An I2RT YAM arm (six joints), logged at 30 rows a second.
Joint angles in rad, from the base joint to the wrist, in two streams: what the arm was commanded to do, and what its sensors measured. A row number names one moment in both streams.
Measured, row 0: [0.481 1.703 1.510 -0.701 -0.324 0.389]
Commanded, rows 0 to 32: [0.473 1.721 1.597 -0.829 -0.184 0.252]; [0.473 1.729 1.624 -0.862 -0.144 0.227]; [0.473 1.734 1.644 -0.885 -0.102 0.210]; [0.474 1.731 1.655 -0.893 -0.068 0.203]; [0.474 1.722 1.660 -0.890 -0.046 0.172]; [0.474 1.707 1.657 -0.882 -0.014 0.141]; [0.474 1.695 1.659 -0.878 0.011 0.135]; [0.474 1.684 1.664 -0.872 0.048 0.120]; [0.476 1.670 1.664 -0.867 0.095 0.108]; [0.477 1.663 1.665 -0.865 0.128 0.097]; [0.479 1.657 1.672 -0.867 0.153 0.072]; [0.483 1.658 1.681 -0.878 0.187 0.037]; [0.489 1.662 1.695 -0.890 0.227 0.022]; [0.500 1.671 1.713 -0.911 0.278 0.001]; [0.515 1.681 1.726 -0.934 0.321 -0.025]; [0.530 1.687 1.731 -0.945 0.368 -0.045]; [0.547 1.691 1.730 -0.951 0.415 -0.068]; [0.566 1.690 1.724 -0.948 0.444 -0.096]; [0.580 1.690 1.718 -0.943 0.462 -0.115]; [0.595 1.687 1.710 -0.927 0.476 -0.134]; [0.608 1.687 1.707 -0.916 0.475 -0.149]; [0.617 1.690 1.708 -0.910 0.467 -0.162]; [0.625 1.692 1.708 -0.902 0.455 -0.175]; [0.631 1.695 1.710 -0.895 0.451 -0.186]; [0.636 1.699 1.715 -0.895 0.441 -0.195]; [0.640 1.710 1.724 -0.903 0.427 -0.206]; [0.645 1.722 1.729 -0.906 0.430 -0.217]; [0.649 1.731 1.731 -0.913 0.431 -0.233]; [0.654 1.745 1.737 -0.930 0.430 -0.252]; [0.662 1.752 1.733 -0.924 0.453 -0.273]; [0.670 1.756 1.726 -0.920 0.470 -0.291]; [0.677 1.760 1.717 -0.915 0.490 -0.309]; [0.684 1.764 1.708 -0.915 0.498 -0.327]
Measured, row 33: [0.662 1.749 1.712 -0.906 0.436 -0.235]
